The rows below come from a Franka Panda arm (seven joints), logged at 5 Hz.
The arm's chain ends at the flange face. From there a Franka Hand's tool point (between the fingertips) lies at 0.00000 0.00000 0.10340 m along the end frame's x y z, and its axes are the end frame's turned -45 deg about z.
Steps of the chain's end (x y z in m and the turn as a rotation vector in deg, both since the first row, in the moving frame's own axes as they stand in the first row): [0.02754, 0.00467, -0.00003, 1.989, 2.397, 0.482]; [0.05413, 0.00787, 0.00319, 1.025, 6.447, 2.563]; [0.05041, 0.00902, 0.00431, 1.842, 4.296, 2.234]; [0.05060, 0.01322, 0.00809, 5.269, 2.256, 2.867]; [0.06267, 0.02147, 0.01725, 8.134, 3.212, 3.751]
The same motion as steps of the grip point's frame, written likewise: [0.02176, 0.02332, -0.00018, -0.288, 3.101, 0.482]; [0.04207, 0.05096, 0.00252, -3.834, 5.284, 2.563]; [0.03703, 0.04530, 0.00397, -1.735, 4.340, 2.234]; [0.03611, 0.04153, 0.00757, 2.131, 5.321, 2.867]; [0.04375, 0.05372, 0.01605, 3.480, 8.023, 3.751]
